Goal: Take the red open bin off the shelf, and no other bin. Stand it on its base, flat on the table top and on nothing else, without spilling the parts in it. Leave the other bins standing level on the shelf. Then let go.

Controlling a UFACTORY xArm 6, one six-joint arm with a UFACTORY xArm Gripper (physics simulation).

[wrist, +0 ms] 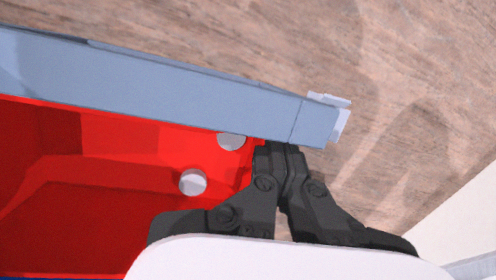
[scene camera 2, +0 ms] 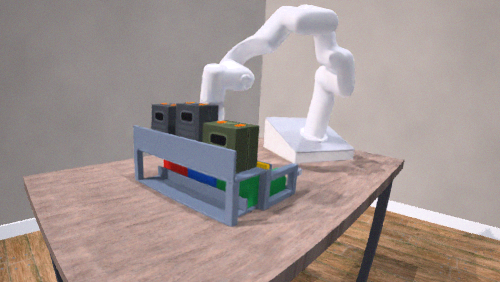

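Where they show: gripper, fingertip midpoint: [wrist: 275, 146]; arm's base at its link origin: [scene camera 2: 313, 135].
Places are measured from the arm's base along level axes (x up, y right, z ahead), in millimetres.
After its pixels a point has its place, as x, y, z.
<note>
The red open bin [wrist: 120, 145] {-77, 154, 590} [scene camera 2: 175, 167] {-45, 148, 649} is in the shelf; the wrist view shows its inside with two round grey parts [wrist: 193, 182] {-67, 131, 530} [wrist: 231, 140] {-67, 174, 504}. In the wrist view my gripper [wrist: 275, 146] {-40, 185, 478} is shut, its fingers together at the bin's front end, beside the shelf's side rail [wrist: 175, 92] {-1, 217, 540}. No bin wall shows between the fingertips; they cover part of the bin's front rim. In the scene view the fingers are hidden behind the shelf [scene camera 2: 185, 147] {56, -5, 750} and the boxes on it.
Two dark grey boxes [scene camera 2: 162, 117] {104, 145, 700} [scene camera 2: 192, 120] {109, 25, 701} and an olive box [scene camera 2: 230, 145] {74, -107, 718} stand on the shelf's top. A blue bin [scene camera 2: 202, 179] {-48, 29, 657} and a green bin [scene camera 2: 250, 191] {-39, -123, 658} are below, with a yellow piece [scene camera 2: 263, 165] {23, -140, 638} nearby. The robot base [scene camera 2: 310, 142] {-18, -20, 76} stands behind on the wooden table [scene camera 2: 125, 235] {-86, -29, 936}.
</note>
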